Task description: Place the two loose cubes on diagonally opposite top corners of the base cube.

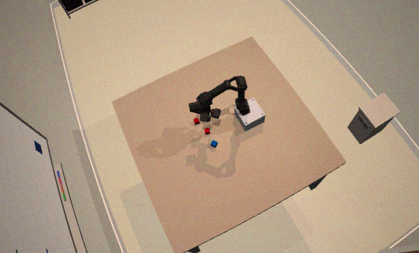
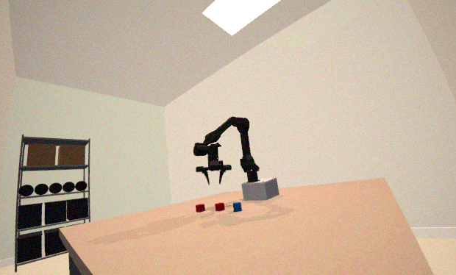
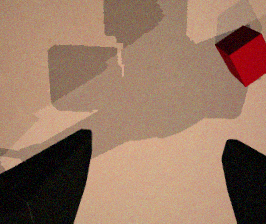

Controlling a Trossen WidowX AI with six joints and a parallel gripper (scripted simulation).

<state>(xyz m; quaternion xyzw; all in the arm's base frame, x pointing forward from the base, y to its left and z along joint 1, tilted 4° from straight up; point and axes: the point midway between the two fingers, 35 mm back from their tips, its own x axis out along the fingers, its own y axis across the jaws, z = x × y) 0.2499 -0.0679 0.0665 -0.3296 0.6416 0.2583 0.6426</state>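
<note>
My gripper tip is now 30 mm short of the blue base cube, 170 mm to the right of it and 110 mm above it. Also, from my gripper tip: red cube 80 mm ahead, 50 mm to the right, 110 mm below.
</note>
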